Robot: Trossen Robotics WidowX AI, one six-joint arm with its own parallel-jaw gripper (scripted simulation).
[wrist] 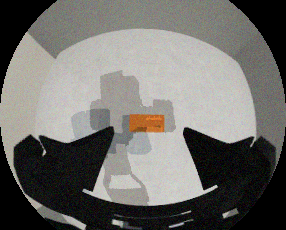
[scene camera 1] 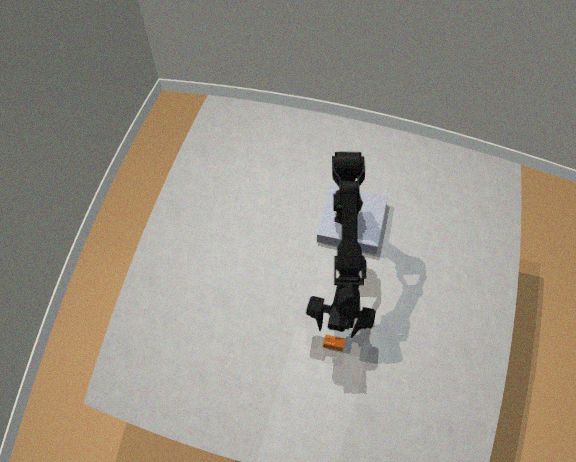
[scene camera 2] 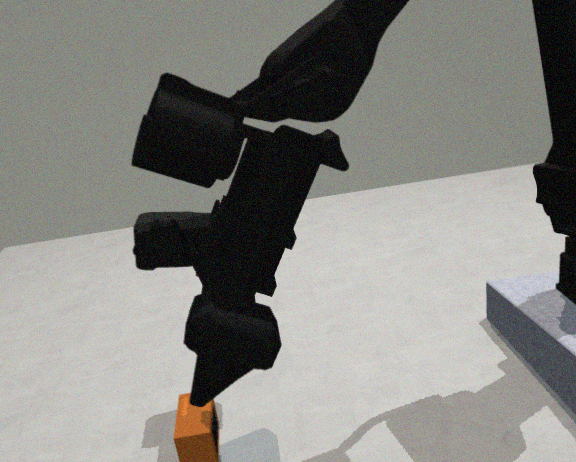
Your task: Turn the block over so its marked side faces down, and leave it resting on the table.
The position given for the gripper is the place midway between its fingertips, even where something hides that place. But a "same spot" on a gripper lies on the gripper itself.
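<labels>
The gripper: in the wrist view, scene camera 1, scene camera 2 (198,370). Same spot on the gripper: (wrist: 216,162) and (scene camera 1: 321,317).
</labels>
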